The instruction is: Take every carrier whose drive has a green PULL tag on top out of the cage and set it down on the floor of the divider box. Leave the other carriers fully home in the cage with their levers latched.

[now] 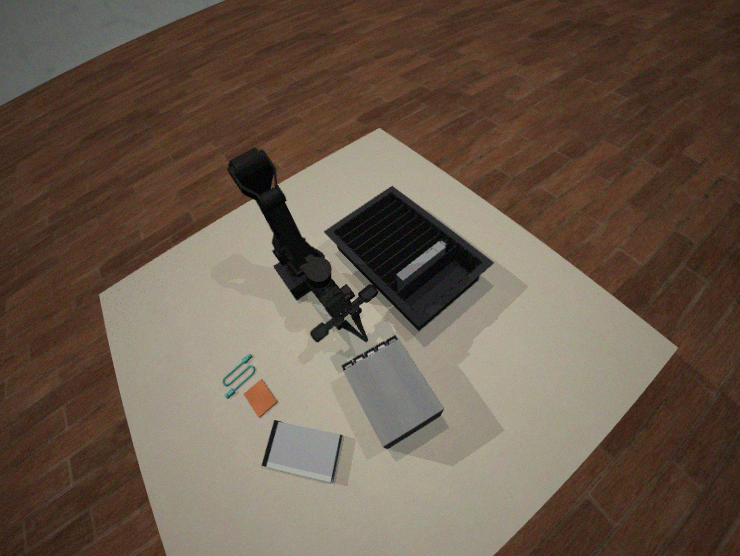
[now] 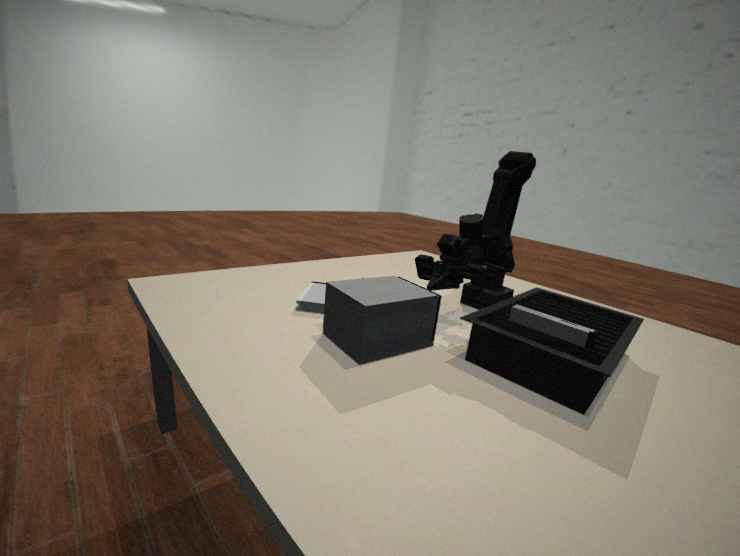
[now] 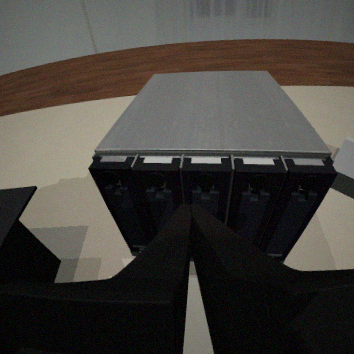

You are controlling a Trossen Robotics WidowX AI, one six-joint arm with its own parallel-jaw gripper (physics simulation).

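Seen in the pictures: gripper, fingertip midpoint: (image 1: 367,341) (image 2: 428,288) (image 3: 188,211); arm's base, origin of the base link: (image 2: 492,286).
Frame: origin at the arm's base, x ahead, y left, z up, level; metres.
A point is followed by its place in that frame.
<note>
The grey cage (image 1: 394,391) {x 0.480, y 0.013, z 0.059 m} (image 2: 382,322) {x 0.527, y 0.079, z 0.020 m} (image 3: 212,112) {x 0.434, y 0.011, z 0.058 m} stands on the table. Several black carrier fronts (image 3: 257,175) {x 0.364, y -0.006, z 0.053 m} sit side by side in its open face, with pale strips at their top edges. They look level with each other; the levers are too dark to judge. No green tag shows. My gripper (image 1: 366,339) {x 0.346, y 0.031, z 0.048 m} (image 2: 430,288) {x 0.346, y 0.031, z 0.048 m} (image 3: 188,211) {x 0.346, y 0.031, z 0.048 m} is shut and empty, a short way in front of the cage's carrier face. The black divider box (image 1: 452,292) {x 0.364, y 0.282, z 0.031 m} (image 2: 526,364) {x 0.357, y 0.293, z -0.015 m} (image 3: 30,250) {x 0.353, y 0.170, z -0.014 m} stands beside the cage. A long silver-grey block (image 1: 421,263) {x 0.255, y 0.269, z 0.049 m} (image 2: 553,325) {x 0.260, y 0.290, z 0.040 m} lies in it beside the slots; its tag cannot be made out.
A flat silver unit with dark ends (image 1: 305,451) {x 0.454, y -0.231, z -0.034 m} (image 2: 311,295) {x 0.488, y -0.230, z -0.034 m} (image 3: 345,162) {x 0.476, y -0.171, z -0.034 m} lies on the table beside the cage. An orange square (image 1: 260,398) {x 0.270, y -0.276, z -0.055 m} and a teal cable (image 1: 253,371) {x 0.192, y -0.262, z -0.055 m} lie near it. The divider box's raised rim stands close to the arm.
</note>
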